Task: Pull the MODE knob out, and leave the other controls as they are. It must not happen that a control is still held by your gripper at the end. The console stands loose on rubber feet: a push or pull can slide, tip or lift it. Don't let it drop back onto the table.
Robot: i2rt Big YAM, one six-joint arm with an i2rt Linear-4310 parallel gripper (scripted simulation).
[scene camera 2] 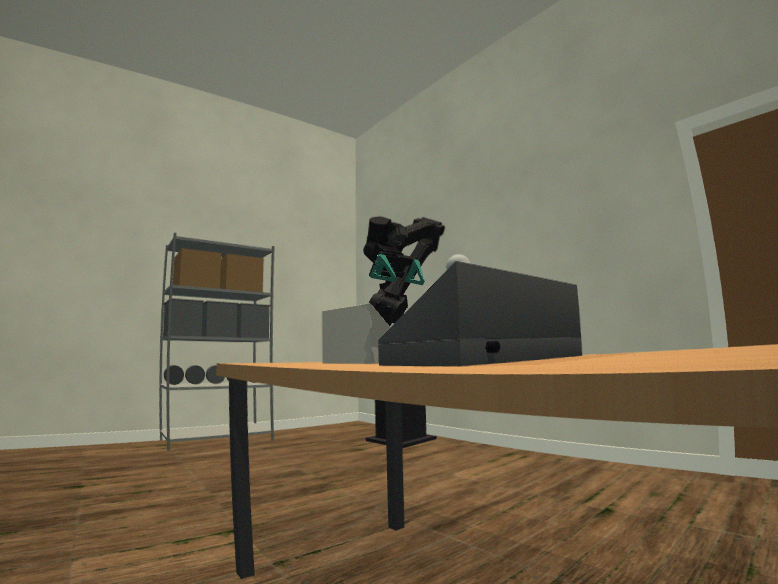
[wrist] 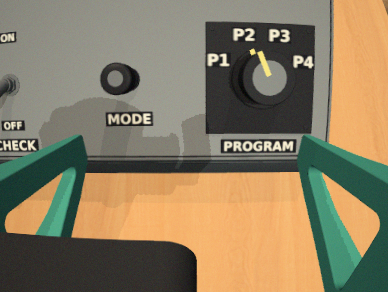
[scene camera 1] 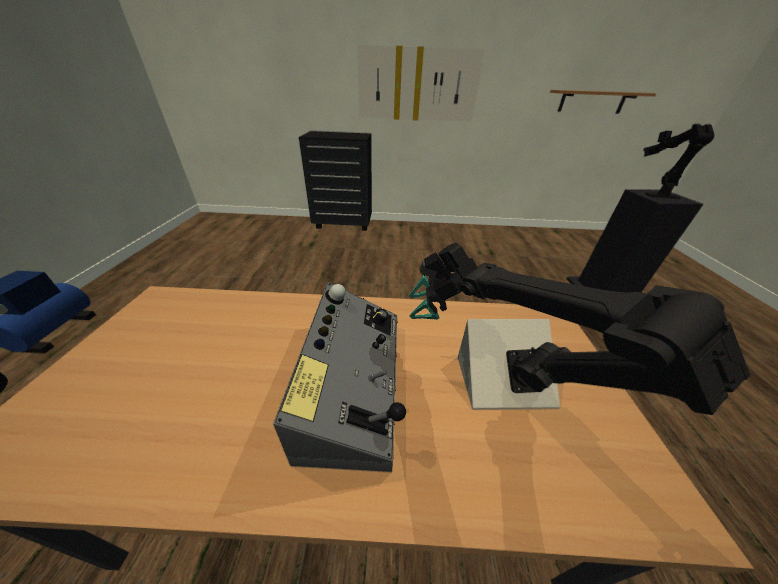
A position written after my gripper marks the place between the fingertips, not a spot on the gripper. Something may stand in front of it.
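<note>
A grey console (scene camera 1: 316, 423) (scene camera 2: 472, 315) (wrist: 182, 116) is there for me to see. So is my gripper (scene camera 1: 410, 306) (scene camera 2: 409, 281) (wrist: 192, 147), which shares those same views with the console.
</note>
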